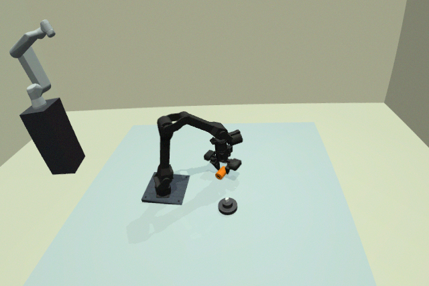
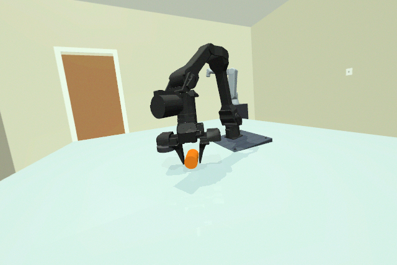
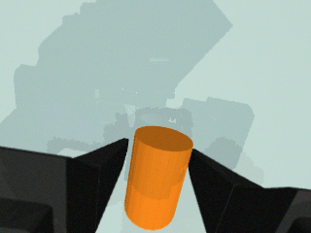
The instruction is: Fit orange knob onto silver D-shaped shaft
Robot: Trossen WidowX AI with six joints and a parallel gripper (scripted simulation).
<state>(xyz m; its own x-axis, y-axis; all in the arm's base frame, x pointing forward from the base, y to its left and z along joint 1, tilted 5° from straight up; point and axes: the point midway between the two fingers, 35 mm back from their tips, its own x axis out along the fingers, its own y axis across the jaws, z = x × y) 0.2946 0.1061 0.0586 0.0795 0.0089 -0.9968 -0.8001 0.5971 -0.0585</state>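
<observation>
My gripper tip is now 10 mm below the orange knob. Also, from my gripper tip: round pedestal 220 mm to the right, 20 mm above.
</observation>
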